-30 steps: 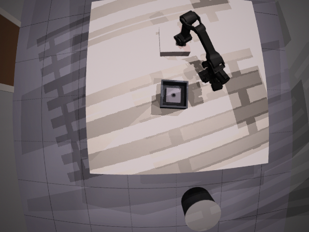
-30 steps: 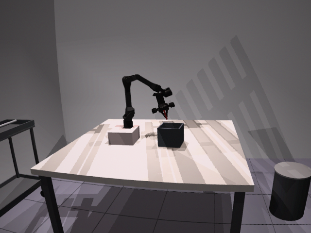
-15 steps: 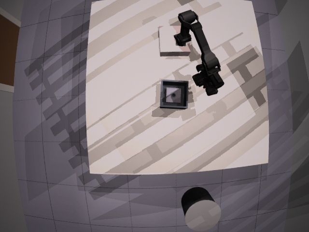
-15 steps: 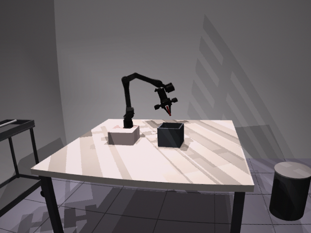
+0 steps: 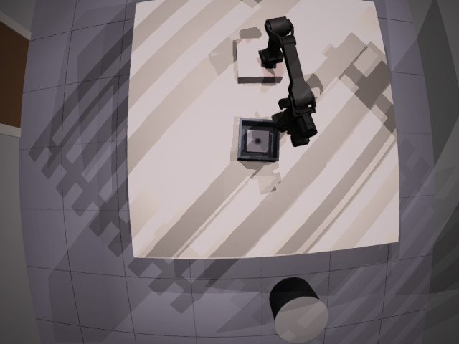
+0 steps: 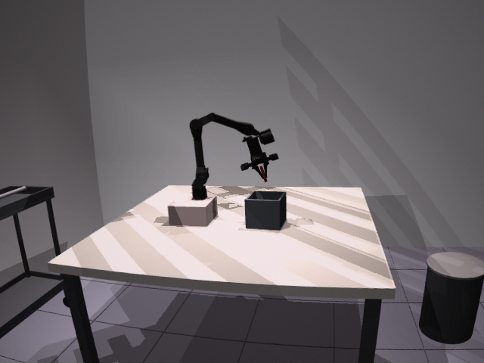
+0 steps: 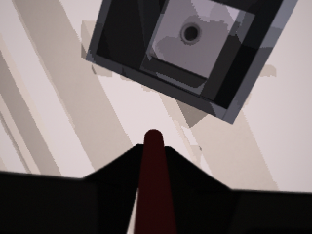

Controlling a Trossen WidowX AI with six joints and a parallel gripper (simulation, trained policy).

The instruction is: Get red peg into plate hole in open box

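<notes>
Right now my gripper tip is 3 cm short of the pale plate, 11 cm to the left of it and 15 cm above it. The rest, counted from my gripper tip: red peg: 1 cm behind, 2 cm above.
</notes>
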